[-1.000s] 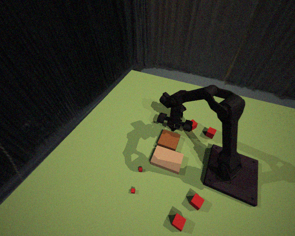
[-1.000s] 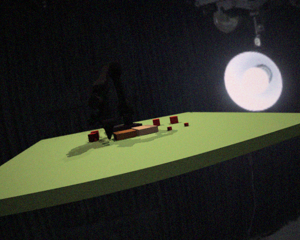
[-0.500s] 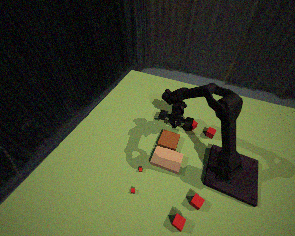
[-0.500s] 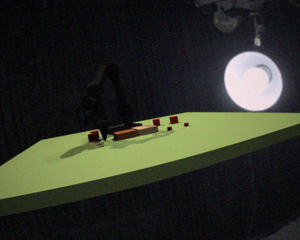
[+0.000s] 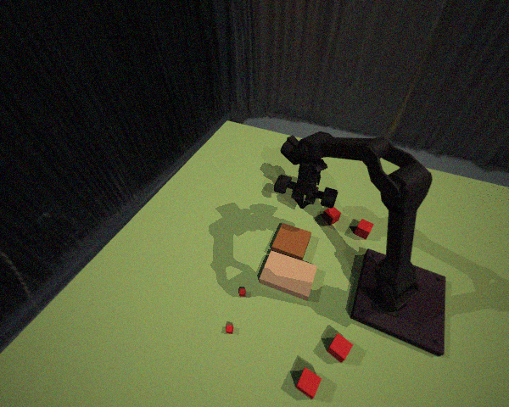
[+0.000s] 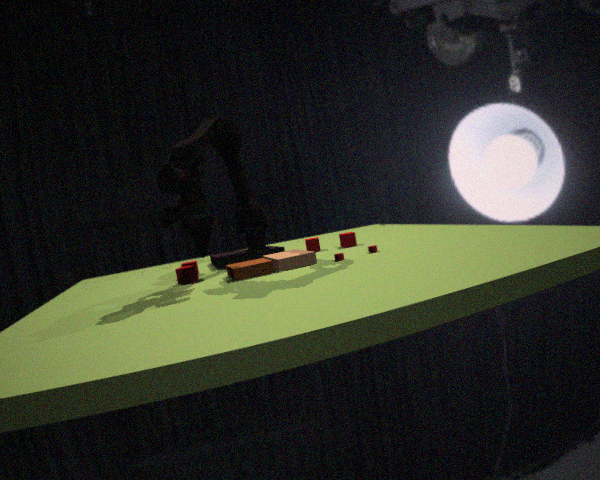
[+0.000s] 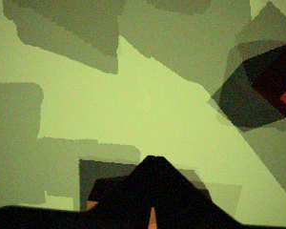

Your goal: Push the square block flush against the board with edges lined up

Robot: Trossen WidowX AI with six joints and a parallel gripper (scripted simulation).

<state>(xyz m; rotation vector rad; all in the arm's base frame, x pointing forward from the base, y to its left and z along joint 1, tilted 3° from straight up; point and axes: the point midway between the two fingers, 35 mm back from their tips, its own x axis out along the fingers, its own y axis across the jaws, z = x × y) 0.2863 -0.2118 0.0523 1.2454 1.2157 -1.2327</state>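
My gripper tip is now 11 cm to the right of the square block and 5 cm above it. Also, from my gripper tip: board (22 cm to the left, 5 cm below, 2 cm behind).
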